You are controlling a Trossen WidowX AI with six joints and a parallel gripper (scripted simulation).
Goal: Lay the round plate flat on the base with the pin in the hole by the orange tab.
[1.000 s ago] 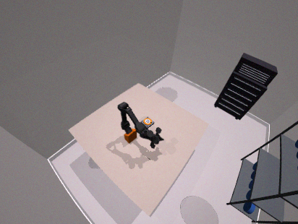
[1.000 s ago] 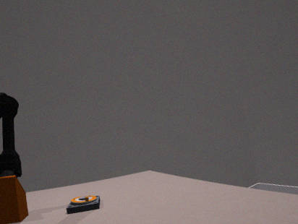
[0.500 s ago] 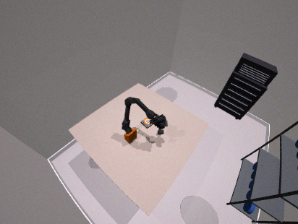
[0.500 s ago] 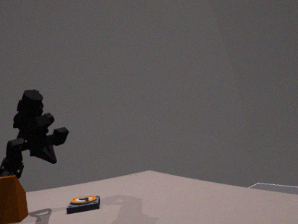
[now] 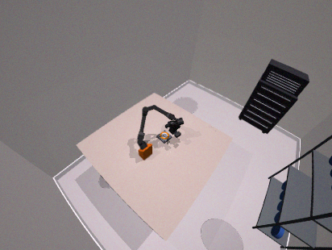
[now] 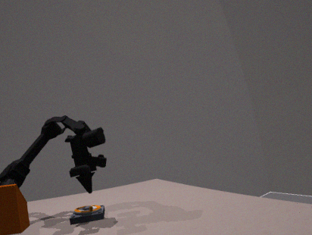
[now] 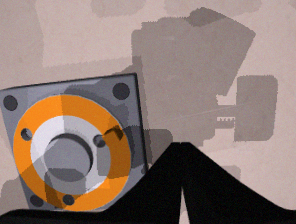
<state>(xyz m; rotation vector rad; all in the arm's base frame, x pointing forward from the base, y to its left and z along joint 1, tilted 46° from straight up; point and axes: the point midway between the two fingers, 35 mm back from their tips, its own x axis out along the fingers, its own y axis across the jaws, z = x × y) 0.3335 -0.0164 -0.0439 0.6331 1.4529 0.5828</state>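
Right now my gripper tip is 40 mm past the square grey base, 90 mm to the right of it and 80 mm above it.
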